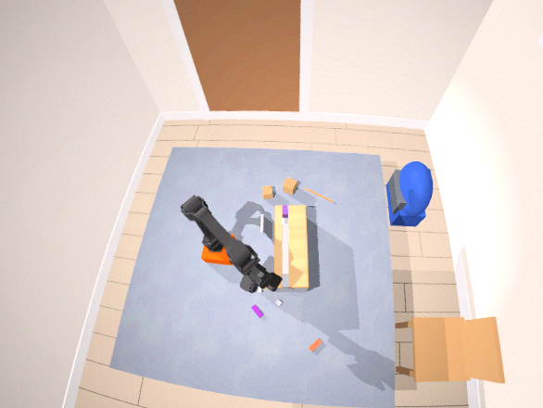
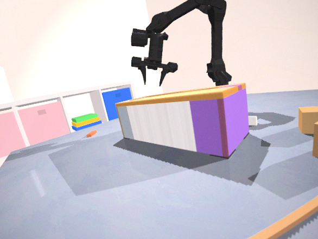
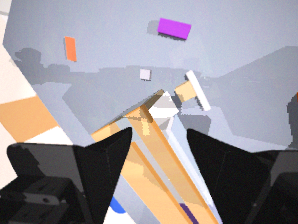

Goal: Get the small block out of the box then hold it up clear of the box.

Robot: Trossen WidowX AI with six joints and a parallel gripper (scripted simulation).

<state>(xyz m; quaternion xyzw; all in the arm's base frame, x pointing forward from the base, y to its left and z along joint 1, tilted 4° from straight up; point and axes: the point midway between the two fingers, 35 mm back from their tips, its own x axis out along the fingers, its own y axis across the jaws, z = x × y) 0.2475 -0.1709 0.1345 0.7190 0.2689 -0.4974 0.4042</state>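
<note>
My gripper tip is now 20 mm past the tan block and 150 mm above it. From my gripper tip the other things lie so: long box 50 mm ahead, 160 mm to the left, 100 mm below; grey metal block 40 mm ahead, 80 mm to the right, 160 mm below; thin stick 240 mm ahead, 480 mm to the left, 160 mm below.
</note>
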